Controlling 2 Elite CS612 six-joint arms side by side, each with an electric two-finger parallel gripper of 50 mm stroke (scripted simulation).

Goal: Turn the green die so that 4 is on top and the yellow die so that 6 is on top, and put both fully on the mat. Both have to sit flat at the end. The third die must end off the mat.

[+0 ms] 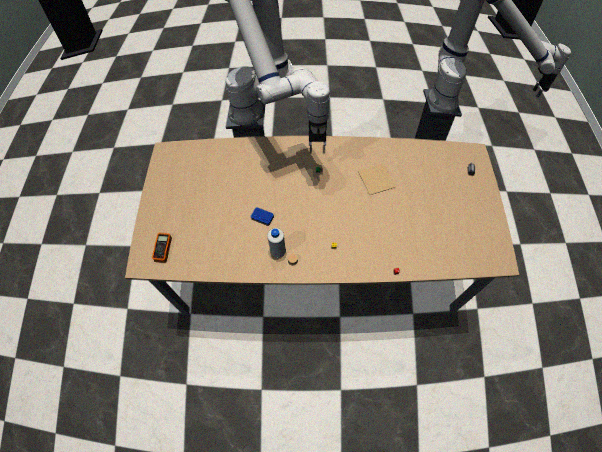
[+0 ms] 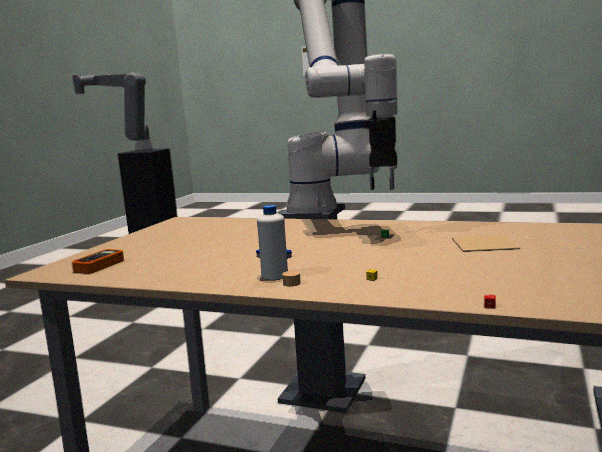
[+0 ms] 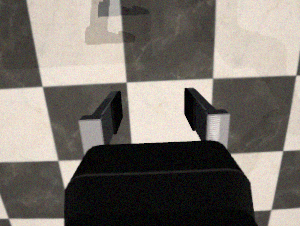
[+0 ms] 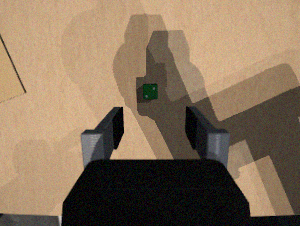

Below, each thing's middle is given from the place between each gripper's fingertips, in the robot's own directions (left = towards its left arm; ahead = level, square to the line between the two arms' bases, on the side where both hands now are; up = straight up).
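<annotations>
Thin tan mat [image 2: 492,242]: 8 cm ahead of my right hand [image 2: 382,189], 27 cm to the left of it, 15 cm below it. Multimeter [image 2: 108,257]: 32 cm ahead of my right hand, 73 cm to the right of it, 14 cm below it. Going by their middles, the thin tan mat is the nearest to my right hand of the things named here.
My left gripper is 450 mm short of the thin tan mat, 1140 mm to the left of it and 170 mm above it. By its middle, the mat is nearer to my right hand than to my left gripper.
</annotations>
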